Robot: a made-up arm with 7 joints.
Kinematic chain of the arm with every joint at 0, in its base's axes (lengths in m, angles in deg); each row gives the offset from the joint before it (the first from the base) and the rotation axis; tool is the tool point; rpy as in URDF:
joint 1: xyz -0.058 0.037 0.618 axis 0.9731 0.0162 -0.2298
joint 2: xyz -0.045 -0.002 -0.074 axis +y
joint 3: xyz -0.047 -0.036 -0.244 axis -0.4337 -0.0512 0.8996
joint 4: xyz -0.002 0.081 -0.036 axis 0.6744 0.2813 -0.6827
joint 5: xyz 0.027 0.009 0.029 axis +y
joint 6: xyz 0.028 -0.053 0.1 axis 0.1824 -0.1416 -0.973
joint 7: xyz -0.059 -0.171 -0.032 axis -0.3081 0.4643 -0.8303
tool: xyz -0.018 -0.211 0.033 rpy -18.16 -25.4 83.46
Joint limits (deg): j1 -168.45..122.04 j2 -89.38..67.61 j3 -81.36..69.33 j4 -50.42..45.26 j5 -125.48..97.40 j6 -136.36..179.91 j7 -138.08..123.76
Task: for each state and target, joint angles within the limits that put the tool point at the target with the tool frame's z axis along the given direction. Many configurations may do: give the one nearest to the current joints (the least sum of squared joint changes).
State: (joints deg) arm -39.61 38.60 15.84 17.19 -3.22 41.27 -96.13
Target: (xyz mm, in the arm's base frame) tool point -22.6 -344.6 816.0 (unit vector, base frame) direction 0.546 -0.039 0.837
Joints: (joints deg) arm -82.71 42.32 27.52 23.46 10.33 9.84 -96.64
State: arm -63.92 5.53 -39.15 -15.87 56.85 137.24 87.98
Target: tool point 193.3 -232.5 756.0 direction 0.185 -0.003 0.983
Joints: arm -95.70 31.12 -68.19 9.82 88.16 128.14 84.84
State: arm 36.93 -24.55 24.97 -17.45 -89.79 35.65 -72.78
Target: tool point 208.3 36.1 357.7 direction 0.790 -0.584 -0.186
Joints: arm 7.21 -21.49 61.63 -35.35 -89.65 64.04 -52.69
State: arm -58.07 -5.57 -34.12 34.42 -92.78 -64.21 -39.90
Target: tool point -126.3 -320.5 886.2 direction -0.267 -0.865 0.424
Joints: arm -85.41 -41.39 -8.45 1.20 -113.50 -41.84 -25.77
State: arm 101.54 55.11 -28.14 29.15 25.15 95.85 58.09
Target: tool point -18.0 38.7 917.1 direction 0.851 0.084 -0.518
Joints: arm 117.74 67.61 0.36 13.94 46.06 124.94 65.39
